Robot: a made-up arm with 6 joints.
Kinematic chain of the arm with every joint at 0, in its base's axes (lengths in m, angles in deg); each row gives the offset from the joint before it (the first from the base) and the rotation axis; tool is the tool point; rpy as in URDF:
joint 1: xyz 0.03 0 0.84 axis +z
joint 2: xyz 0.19 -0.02 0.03 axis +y
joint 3: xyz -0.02 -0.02 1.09 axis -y
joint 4: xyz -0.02 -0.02 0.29 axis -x
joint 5: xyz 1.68 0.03 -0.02 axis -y
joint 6: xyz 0.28 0 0.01 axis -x
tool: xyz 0.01 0.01 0.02 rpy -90 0 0
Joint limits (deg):
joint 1: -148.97..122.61
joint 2: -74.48..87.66
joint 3: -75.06..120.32
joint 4: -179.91..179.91
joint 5: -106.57..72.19
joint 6: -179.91..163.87
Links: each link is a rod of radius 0.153 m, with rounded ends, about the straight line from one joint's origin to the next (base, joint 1, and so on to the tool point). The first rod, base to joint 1, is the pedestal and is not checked.
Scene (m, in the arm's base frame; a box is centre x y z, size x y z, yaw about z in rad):
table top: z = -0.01
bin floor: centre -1 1.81 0 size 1.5 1.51 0.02 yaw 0.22
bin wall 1: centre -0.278 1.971 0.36 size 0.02 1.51 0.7 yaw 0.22
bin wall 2: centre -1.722 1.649 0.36 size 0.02 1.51 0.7 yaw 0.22
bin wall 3: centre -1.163 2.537 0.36 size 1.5 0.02 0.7 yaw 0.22
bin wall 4: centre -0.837 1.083 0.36 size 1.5 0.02 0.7 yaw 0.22
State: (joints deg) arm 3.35 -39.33 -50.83 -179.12 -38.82 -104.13
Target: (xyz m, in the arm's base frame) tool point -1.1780 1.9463 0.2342
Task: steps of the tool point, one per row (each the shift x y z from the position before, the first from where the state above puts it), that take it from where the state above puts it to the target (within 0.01 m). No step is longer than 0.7 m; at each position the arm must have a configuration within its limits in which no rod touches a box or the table.
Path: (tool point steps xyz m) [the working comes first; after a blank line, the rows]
Joints at the target: 122.61 44.82 -15.58 -168.23 -36.31 -104.09
Straight joint move there: touches bin wall 1.

1: 0.0420 0.3487 0.1045
2: -0.0404 0.3706 0.0943
3: -0.1318 0.3719 0.0849
4: -0.2272 0.3505 0.0738
5: -0.3198 0.3031 0.0631
6: -0.4025 0.2308 0.0511
7: -0.3784 0.2820 -0.4769
8: -0.4402 0.0853 -0.5179
9: -0.4212 -0.1186 -0.5277
10: -0.3265 -0.2968 -0.5084

